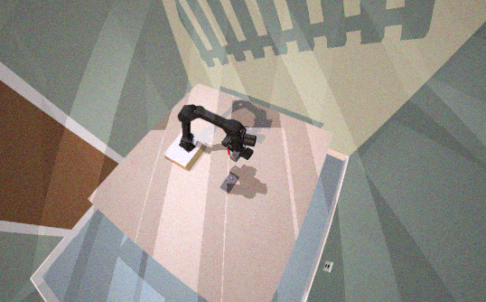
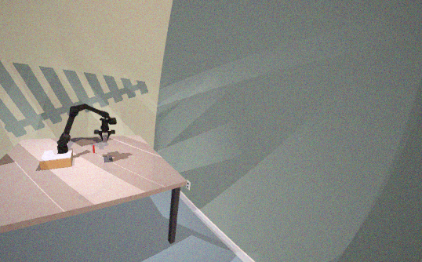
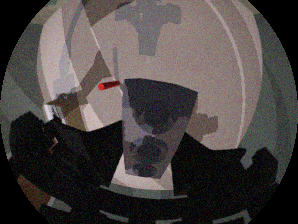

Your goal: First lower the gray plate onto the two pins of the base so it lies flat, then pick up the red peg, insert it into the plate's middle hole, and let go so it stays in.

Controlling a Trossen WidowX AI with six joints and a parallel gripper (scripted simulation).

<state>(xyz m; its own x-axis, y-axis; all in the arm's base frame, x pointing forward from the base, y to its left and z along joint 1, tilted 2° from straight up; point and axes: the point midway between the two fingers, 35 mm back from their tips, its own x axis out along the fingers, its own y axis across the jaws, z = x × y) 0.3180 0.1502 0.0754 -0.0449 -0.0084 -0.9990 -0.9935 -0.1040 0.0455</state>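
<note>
My gripper tip is now 100 mm past the red peg, 100 mm above it and 10 mm to the right of it. The rest, counted from my gripper tip: gray plate: 30 mm above.
</note>
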